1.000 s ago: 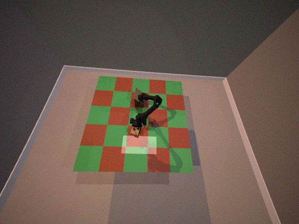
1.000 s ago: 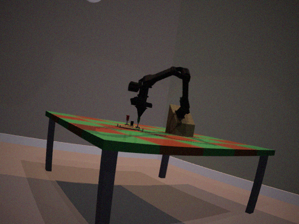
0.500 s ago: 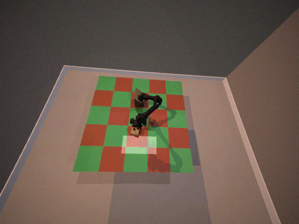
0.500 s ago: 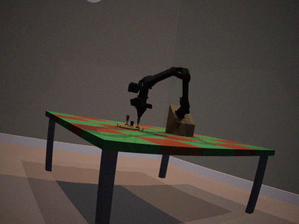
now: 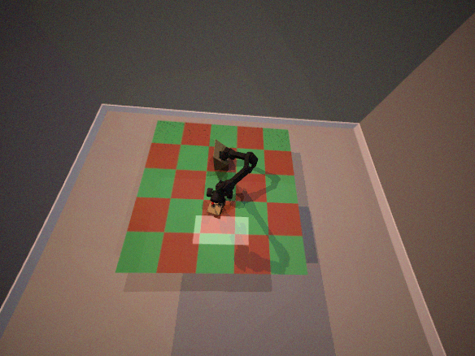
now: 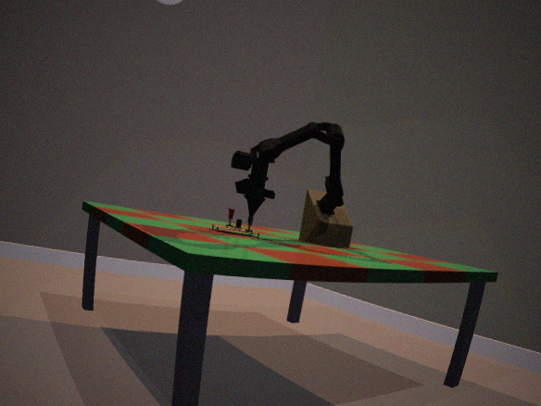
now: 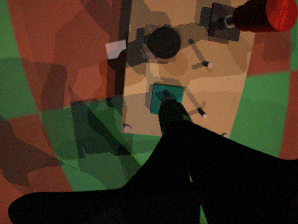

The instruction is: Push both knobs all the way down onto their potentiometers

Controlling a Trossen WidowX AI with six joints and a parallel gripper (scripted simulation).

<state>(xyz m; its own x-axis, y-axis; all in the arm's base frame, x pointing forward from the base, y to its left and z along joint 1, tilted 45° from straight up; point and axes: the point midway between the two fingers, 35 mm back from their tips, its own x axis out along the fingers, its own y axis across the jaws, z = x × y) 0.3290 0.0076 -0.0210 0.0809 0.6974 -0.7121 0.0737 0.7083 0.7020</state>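
The red knob is 5 cm ahead of my gripper tip and 5 cm to the right of it. From my gripper tip the other things lie so: green knob 2 cm below.
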